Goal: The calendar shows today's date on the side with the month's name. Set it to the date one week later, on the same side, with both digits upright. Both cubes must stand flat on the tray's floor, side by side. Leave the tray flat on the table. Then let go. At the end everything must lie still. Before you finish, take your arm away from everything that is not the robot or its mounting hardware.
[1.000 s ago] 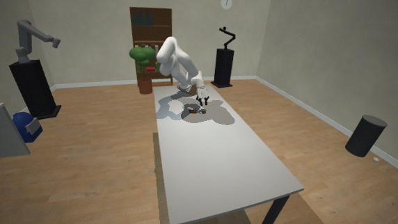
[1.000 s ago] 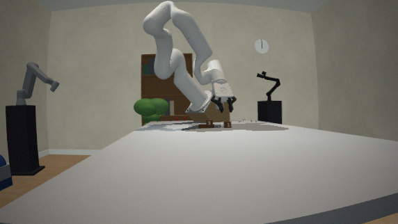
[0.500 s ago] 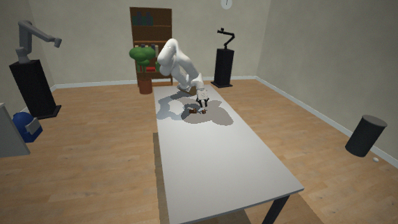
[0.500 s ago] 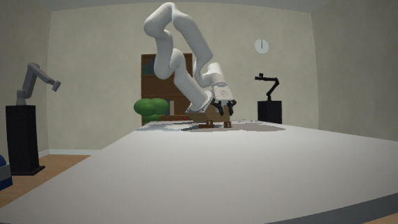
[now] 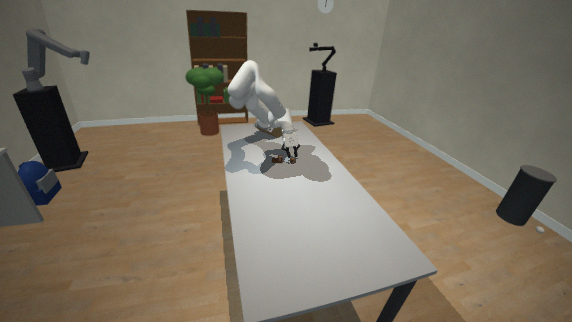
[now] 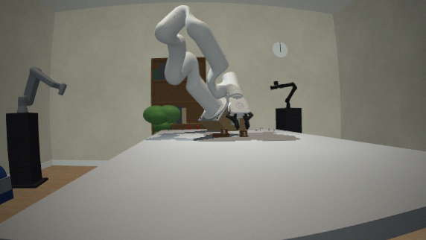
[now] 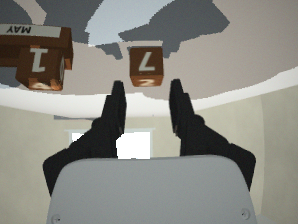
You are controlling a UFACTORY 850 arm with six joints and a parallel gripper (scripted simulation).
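The brown cube lies 40 mm below my hand and 10 mm ahead of it. Also, from my hand: tray: 100 mm to the right, 50 mm below, 40 mm behind.
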